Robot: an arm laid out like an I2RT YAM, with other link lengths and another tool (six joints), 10 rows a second.
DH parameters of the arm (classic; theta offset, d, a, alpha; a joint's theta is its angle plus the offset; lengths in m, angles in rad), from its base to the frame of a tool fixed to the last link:
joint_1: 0 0.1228 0.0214 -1.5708
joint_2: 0 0 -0.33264 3.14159
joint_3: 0.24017 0 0.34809 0
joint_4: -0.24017 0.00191 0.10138 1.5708
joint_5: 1.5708 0 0 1.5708
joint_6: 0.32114 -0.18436 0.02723 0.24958
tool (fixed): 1.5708 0.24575 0 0
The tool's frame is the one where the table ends.
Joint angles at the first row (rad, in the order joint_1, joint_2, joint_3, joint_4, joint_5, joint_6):
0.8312 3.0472 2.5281 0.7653 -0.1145 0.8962
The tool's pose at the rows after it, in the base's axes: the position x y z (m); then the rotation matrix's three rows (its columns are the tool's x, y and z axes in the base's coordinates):
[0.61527 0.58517 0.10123], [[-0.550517 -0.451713 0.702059], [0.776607 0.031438 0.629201], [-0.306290 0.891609 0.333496]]
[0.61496 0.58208 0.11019], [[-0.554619 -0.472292 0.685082], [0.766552 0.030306 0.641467], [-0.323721 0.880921 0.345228]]
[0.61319 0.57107 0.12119], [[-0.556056 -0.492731 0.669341], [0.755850 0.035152 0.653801], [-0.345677 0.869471 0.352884]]
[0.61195 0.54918 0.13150], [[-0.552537 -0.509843 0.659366], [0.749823 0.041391 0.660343], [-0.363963 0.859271 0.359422]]
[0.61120 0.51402 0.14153], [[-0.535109 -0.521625 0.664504], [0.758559 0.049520 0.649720], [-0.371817 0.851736 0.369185]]
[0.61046 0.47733 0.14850], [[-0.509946 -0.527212 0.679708], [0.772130 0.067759 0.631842], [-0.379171 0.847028 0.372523]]
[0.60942 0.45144 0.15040], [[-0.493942 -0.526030 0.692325], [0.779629 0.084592 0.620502], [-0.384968 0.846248 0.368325]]
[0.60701 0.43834 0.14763], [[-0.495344 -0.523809 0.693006], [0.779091 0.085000 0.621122], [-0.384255 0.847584 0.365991]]
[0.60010 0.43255 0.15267], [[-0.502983 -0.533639 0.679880], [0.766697 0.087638 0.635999], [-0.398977 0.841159 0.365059]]
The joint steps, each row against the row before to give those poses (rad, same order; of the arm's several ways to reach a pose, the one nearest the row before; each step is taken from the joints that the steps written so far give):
0.0002 -0.0104 -0.0042 0.0002 -0.0239 -0.0131
-0.0039 -0.0352 -0.0512 0.0242 -0.0232 -0.0158
-0.0094 -0.0764 -0.1252 0.0523 -0.0271 -0.0189
-0.0194 -0.0944 -0.1619 0.0710 -0.0287 -0.0142
-0.0317 -0.1044 -0.1824 0.0872 -0.0178 -0.0058
-0.0342 -0.0864 -0.1515 0.0670 -0.0077 -0.0069
-0.0251 -0.0528 -0.0962 0.0380 -0.0061 -0.0044
-0.0124 -0.0233 -0.0546 0.0300 -0.0120 0.0047
-0.0020 -0.0340 -0.0511 0.0138 -0.0207 -0.0114

